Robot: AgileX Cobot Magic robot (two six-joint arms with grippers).
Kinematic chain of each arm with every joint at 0, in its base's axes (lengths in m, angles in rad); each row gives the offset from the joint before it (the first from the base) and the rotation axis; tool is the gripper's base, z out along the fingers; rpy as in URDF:
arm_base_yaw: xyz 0 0 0.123 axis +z
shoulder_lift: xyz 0 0 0 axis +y
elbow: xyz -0.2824 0 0.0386 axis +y
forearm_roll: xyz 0.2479 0 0.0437 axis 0.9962 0 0.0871
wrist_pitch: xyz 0 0 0 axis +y
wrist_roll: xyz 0.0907 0 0.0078 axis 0.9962 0 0.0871
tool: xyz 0 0 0 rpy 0 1.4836 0
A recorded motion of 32 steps. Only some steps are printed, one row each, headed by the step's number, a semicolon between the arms.
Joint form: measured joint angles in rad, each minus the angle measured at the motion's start. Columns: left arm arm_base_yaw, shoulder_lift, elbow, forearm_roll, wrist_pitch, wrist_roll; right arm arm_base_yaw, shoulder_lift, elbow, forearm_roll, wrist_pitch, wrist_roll.
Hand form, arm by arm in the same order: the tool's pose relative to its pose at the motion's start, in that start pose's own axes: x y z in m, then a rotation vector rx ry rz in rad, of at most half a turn. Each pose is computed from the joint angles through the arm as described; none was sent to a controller.
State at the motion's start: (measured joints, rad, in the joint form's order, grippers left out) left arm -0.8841 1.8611 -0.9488 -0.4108 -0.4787 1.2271; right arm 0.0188 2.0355 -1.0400 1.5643 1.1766 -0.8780
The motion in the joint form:
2: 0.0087 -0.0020 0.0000 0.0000 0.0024 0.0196; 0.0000 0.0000 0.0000 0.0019 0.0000 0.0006
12: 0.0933 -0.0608 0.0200 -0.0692 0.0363 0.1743; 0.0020 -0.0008 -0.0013 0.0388 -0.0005 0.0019
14: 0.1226 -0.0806 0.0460 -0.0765 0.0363 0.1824; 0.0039 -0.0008 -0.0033 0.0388 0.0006 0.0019
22: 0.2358 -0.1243 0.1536 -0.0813 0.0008 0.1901; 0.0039 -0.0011 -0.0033 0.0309 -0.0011 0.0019
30: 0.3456 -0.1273 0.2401 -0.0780 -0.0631 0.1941; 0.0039 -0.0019 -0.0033 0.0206 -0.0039 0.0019
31: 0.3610 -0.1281 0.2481 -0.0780 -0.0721 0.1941; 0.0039 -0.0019 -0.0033 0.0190 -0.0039 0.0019
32: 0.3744 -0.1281 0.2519 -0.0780 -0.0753 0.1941; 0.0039 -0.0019 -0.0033 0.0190 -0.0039 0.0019
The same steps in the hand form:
2: 0.0022 0.0025 0.0001 -0.0040 0.0061 0.0161; -0.0001 0.0001 0.0000 -0.0011 -0.0013 0.0013
12: 0.0240 0.0317 -0.0103 -0.0522 0.0868 0.0701; -0.0025 0.0028 0.0005 -0.0231 -0.0266 0.0143
14: 0.0348 0.0370 -0.0160 -0.0628 0.1163 0.0616; -0.0025 0.0034 0.0010 -0.0244 -0.0246 0.0119
22: 0.0803 0.0472 -0.0357 -0.1032 0.2371 0.0323; -0.0021 0.0030 0.0010 -0.0185 -0.0202 0.0086
30: 0.1242 0.0509 -0.0515 -0.1490 0.3578 0.0117; -0.0016 0.0025 0.0009 -0.0105 -0.0149 0.0039
31: 0.1294 0.0523 -0.0537 -0.1591 0.3724 0.0076; -0.0014 0.0024 0.0009 -0.0095 -0.0138 0.0033
32: 0.1336 0.0538 -0.0551 -0.1655 0.3845 0.0030; -0.0014 0.0024 0.0009 -0.0095 -0.0138 0.0033

